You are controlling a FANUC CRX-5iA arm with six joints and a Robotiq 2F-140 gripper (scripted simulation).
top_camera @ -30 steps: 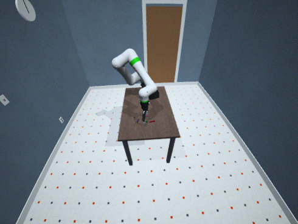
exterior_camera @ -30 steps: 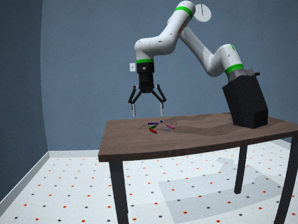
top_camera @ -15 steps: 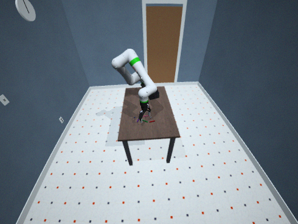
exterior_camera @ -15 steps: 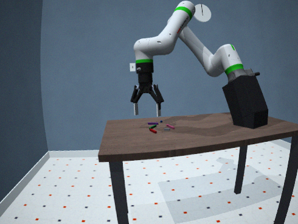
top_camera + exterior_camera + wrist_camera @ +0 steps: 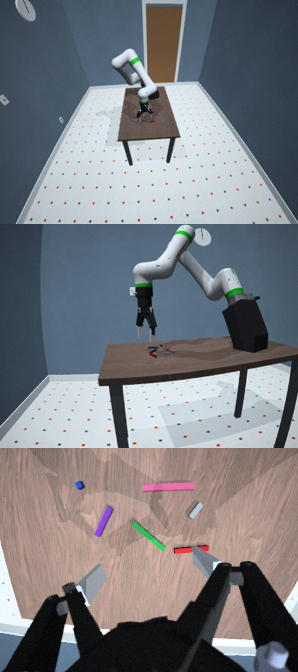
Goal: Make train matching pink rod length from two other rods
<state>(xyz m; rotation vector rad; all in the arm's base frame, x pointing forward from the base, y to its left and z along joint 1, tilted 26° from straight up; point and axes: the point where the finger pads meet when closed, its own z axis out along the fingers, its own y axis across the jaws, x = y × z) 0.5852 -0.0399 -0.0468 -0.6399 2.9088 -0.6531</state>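
My hand is 10 cm past the small blue rod, 14 cm to the left of it and 8 cm above it. Also, from my hand: red rod: 2 cm behind, 9 cm to the left, 8 cm below; then green rod: 3 cm behind, 8 cm below; then purple rod: 4 cm behind, 9 cm to the right, 8 cm below.
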